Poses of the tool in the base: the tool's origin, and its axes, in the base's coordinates. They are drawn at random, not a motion.
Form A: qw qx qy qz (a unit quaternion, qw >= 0); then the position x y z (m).
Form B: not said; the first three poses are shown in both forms.
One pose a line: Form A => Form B
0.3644 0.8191 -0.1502 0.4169 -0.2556 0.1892 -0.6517 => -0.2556 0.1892 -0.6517 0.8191 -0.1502 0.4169 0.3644
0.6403 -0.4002 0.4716 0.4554 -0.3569 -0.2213 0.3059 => -0.3569 -0.2213 0.3059 -0.4002 0.4716 0.4554 0.6403
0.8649 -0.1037 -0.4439 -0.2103 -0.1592 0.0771 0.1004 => -0.1592 0.0771 0.1004 -0.1037 -0.4439 -0.2103 0.8649
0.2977 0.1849 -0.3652 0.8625 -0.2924 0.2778 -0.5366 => -0.2924 0.2778 -0.5366 0.1849 -0.3652 0.8625 0.2977
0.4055 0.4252 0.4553 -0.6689 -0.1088 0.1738 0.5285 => -0.1088 0.1738 0.5285 0.4252 0.4553 -0.6689 0.4055
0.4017 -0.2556 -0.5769 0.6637 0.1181 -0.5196 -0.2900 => 0.1181 -0.5196 -0.2900 -0.2556 -0.5769 0.6637 0.4017
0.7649 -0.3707 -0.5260 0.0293 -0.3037 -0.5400 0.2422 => -0.3037 -0.5400 0.2422 -0.3707 -0.5260 0.0293 0.7649
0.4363 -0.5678 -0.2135 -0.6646 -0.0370 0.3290 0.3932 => -0.0370 0.3290 0.3932 -0.5678 -0.2135 -0.6646 0.4363
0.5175 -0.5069 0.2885 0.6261 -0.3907 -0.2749 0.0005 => -0.3907 -0.2749 0.0005 -0.5069 0.2885 0.6261 0.5175
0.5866 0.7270 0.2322 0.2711 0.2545 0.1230 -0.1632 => 0.2545 0.1230 -0.1632 0.7270 0.2322 0.2711 0.5866
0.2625 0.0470 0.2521 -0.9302 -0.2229 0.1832 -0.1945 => -0.2229 0.1832 -0.1945 0.0470 0.2521 -0.9302 0.2625
